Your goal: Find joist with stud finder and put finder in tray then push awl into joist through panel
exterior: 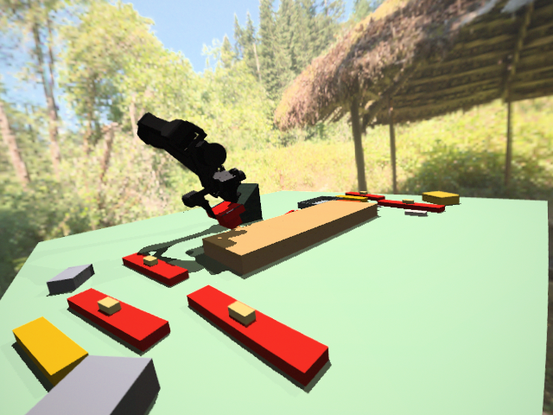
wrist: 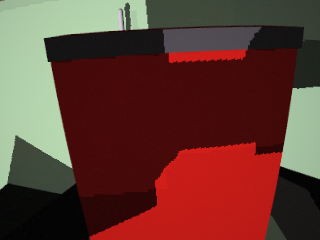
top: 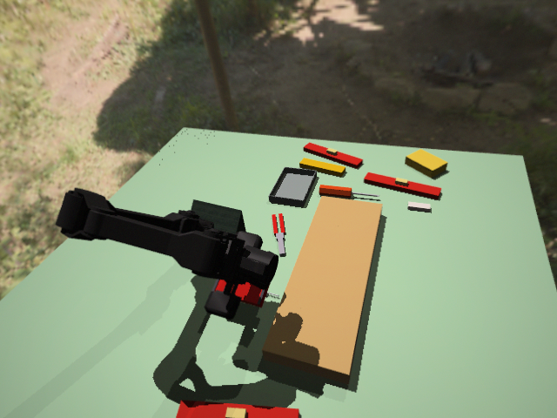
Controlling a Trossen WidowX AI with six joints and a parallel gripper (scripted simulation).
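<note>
Right now the awl is 10 mm ahead of my gripper tip, 40 mm to the left of it and 60 mm below it. Also, from my gripper tip: tray 90 mm behind, 460 mm to the left, 60 mm below; then red stud finder 10 mm ahead, 10 mm to the left, 20 mm below; then grey block 60 mm ahead, 380 mm to the right, 60 mm below.
</note>
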